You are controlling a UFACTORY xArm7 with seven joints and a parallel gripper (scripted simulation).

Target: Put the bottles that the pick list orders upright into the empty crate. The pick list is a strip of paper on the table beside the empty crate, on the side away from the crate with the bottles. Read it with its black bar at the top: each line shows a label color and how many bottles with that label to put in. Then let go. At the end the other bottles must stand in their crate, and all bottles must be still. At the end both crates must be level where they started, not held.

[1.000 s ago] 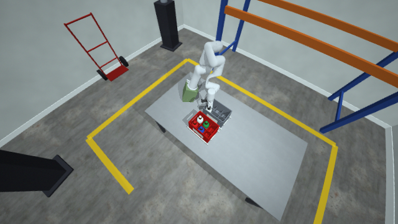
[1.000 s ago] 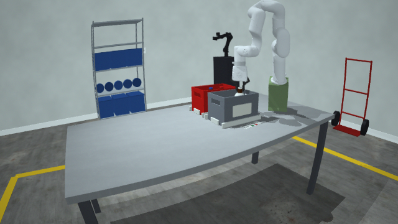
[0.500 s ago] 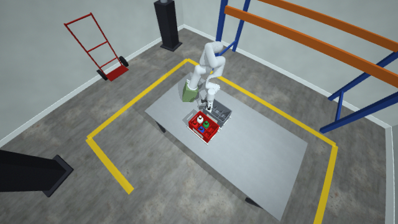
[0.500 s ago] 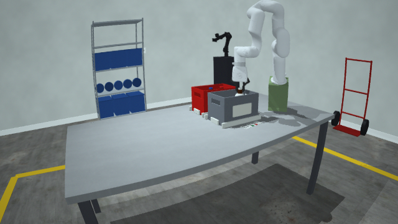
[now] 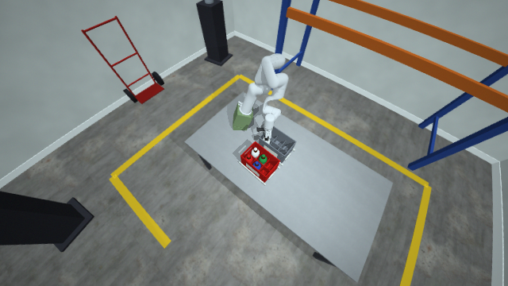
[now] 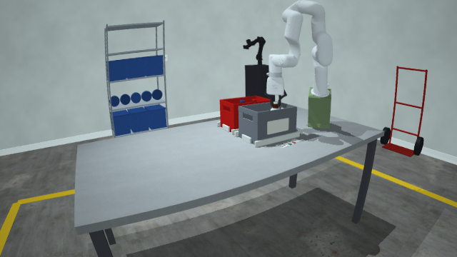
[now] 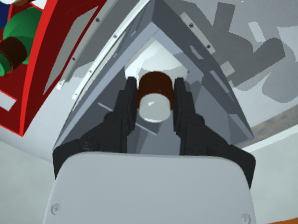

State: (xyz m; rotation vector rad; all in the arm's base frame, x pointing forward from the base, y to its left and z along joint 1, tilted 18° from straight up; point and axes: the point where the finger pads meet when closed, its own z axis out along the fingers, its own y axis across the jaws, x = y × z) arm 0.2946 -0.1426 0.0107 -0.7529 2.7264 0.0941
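Right now my hand is 7 cm above the white-label bottle. Round my hand: red crate: 20 cm to the right, 9 cm below, 4 cm ahead; grey crate: 10 cm ahead, 9 cm below, 3 cm to the left; green-labelled bottle: 16 cm to the right, 9 cm below, 6 cm ahead.
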